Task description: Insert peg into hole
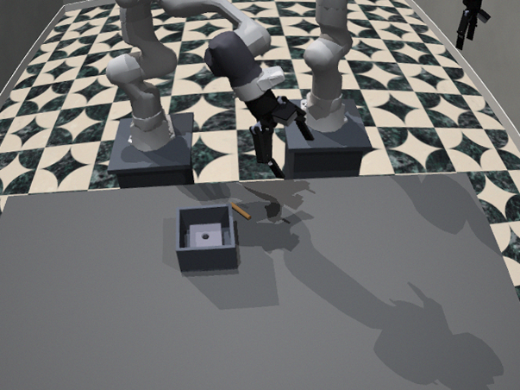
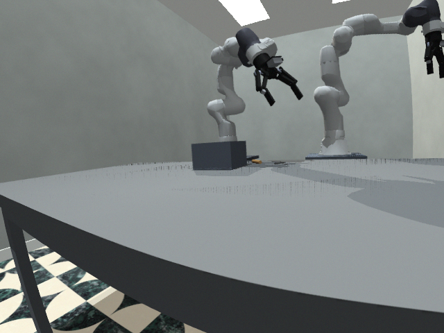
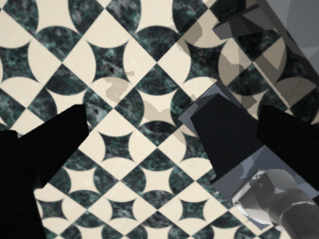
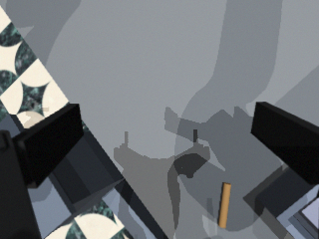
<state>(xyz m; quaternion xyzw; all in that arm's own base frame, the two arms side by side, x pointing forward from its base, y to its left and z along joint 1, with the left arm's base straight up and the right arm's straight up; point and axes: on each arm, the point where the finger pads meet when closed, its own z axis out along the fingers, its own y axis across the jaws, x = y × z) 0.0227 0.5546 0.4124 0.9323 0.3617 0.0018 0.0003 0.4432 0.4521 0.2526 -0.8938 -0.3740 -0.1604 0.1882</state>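
Observation:
My right gripper is now 50 mm past the orange peg, 150 mm to the left of it and 250 mm above it. Also, from my right hand: dark blue-grey box 80 mm ahead, 260 mm to the right, 230 mm below; pale plate 80 mm ahead, 260 mm to the right, 210 mm below.

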